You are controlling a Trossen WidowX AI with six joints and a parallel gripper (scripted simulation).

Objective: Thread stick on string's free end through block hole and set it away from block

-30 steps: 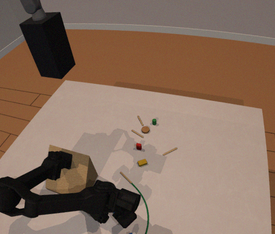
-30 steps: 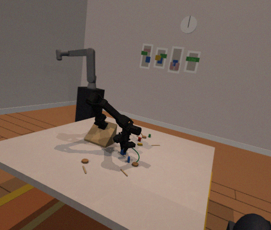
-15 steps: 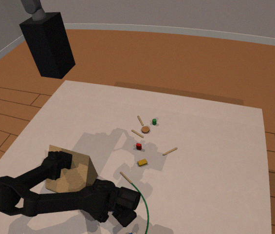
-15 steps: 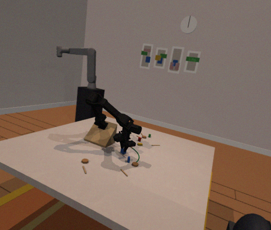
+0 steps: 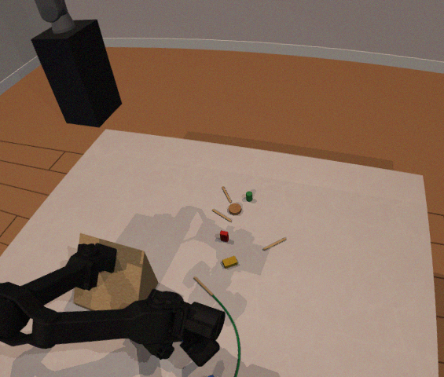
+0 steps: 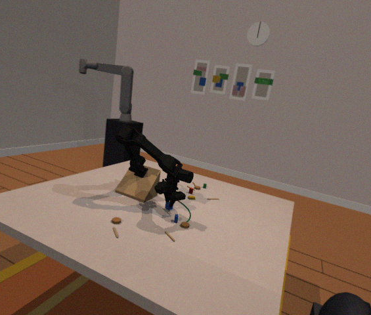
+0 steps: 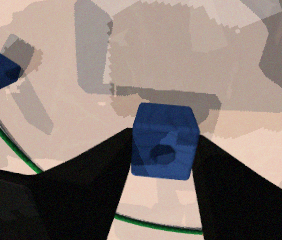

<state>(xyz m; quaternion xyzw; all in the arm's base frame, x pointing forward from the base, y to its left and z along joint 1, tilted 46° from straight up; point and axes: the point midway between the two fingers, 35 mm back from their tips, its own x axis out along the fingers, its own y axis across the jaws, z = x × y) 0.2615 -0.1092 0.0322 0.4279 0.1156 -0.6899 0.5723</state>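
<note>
The thin wooden stick lies 150 mm to the left of my gripper tip, 30 mm below it and 10 mm behind it. The rest, counted from my gripper tip: yellow block 250 mm to the left, 20 mm below, 20 mm ahead; then round wooden button 140 mm ahead, 80 mm to the right, 20 mm below; then blue cube right at my gripper tip.
</note>
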